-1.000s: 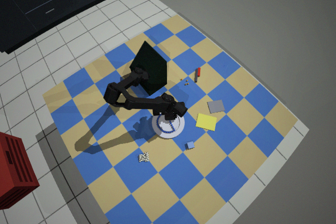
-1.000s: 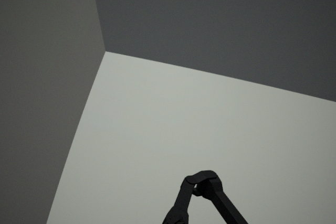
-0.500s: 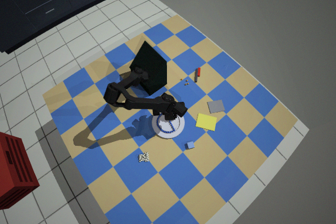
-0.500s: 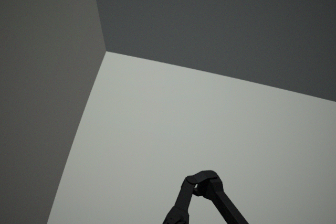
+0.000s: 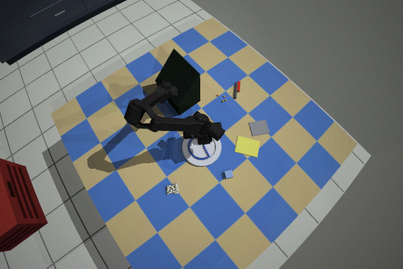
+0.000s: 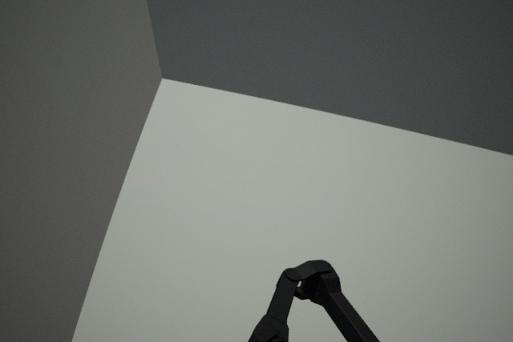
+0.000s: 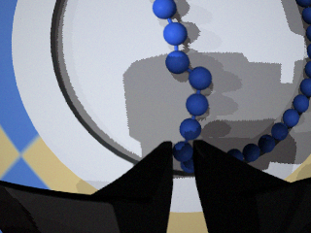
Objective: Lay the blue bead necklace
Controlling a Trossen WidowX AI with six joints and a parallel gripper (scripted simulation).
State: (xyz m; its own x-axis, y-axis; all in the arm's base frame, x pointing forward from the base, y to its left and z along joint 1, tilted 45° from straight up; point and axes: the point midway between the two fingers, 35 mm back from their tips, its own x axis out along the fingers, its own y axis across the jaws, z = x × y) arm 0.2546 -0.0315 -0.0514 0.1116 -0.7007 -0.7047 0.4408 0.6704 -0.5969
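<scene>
Now: the round white bead board 4 cm ahead of my gripper tip, 3 cm to the right of it and 1 cm below it. The rest, counted from my gripper tip: small blue cube (23 cm ahead, 1 cm below); grey square (29 cm to the left, 12 cm ahead, 1 cm below); yellow pad (17 cm to the left, 17 cm ahead, 1 cm below).
</scene>
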